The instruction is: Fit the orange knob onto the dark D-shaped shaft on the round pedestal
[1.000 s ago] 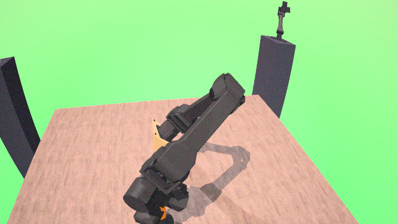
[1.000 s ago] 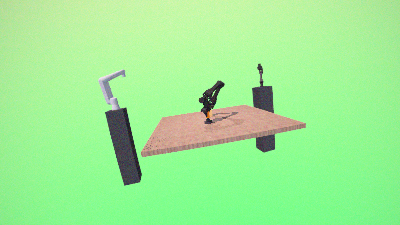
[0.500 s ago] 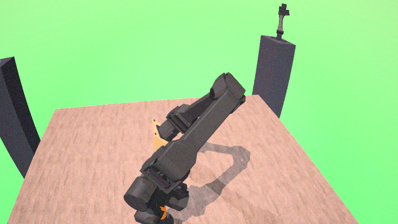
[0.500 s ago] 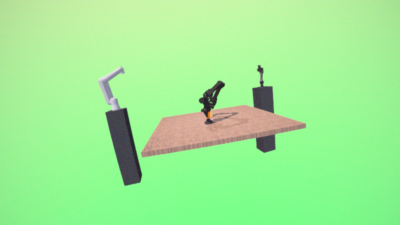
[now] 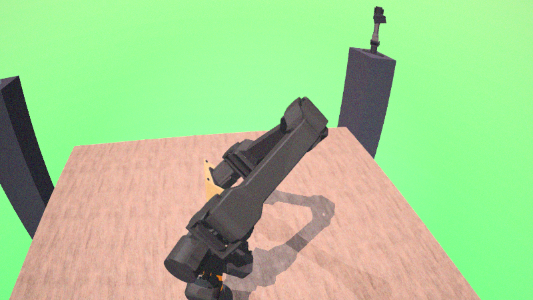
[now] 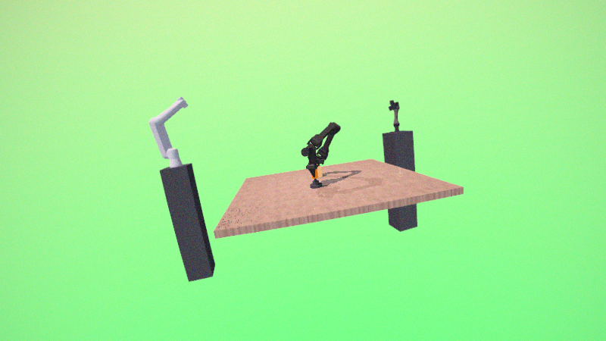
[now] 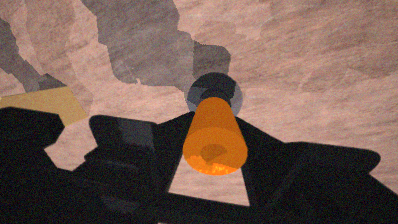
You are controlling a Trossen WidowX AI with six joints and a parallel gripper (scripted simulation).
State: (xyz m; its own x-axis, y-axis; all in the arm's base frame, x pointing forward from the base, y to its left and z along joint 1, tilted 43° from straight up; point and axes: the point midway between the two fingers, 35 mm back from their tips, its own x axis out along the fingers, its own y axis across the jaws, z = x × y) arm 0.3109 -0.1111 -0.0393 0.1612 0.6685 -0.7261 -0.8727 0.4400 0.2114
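Now: the orange knob 2 cm above my gripper tip. From my gripper tip the other things lie so: dark round pedestal: 4 cm below.
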